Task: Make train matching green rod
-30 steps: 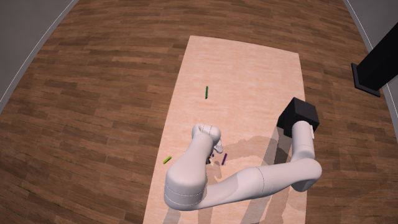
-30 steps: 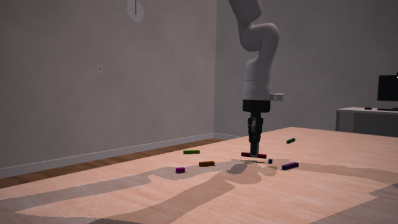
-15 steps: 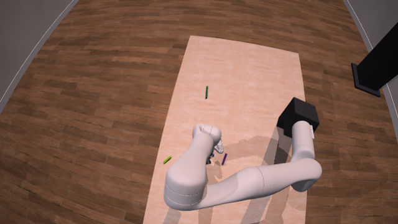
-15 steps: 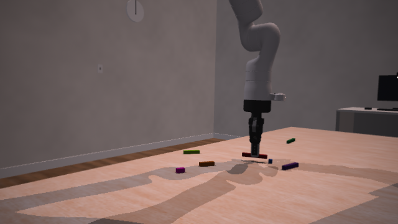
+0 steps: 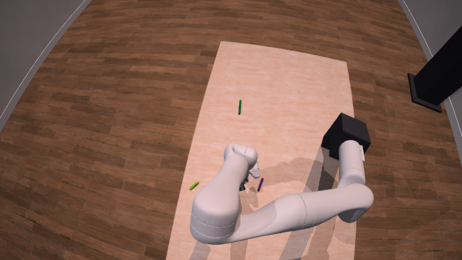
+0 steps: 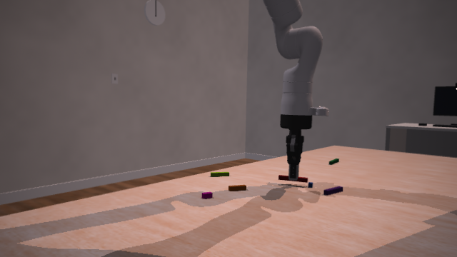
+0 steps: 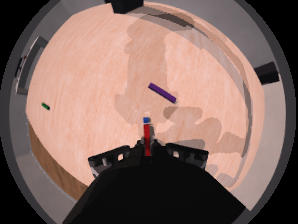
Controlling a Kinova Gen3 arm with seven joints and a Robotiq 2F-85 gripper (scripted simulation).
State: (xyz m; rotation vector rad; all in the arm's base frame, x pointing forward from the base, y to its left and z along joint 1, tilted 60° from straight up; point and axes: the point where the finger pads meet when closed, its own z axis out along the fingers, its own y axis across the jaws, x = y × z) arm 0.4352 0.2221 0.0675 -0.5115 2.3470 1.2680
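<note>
Now: hand 2 cm above the red rod. From my hand the other things lie so: orange rod: 5 cm ahead, 14 cm to the left, 3 cm below; then blue rod: 4 cm behind, 2 cm to the right, 3 cm below; then purple rod: 10 cm behind, 2 cm to the right, 3 cm below.
</note>
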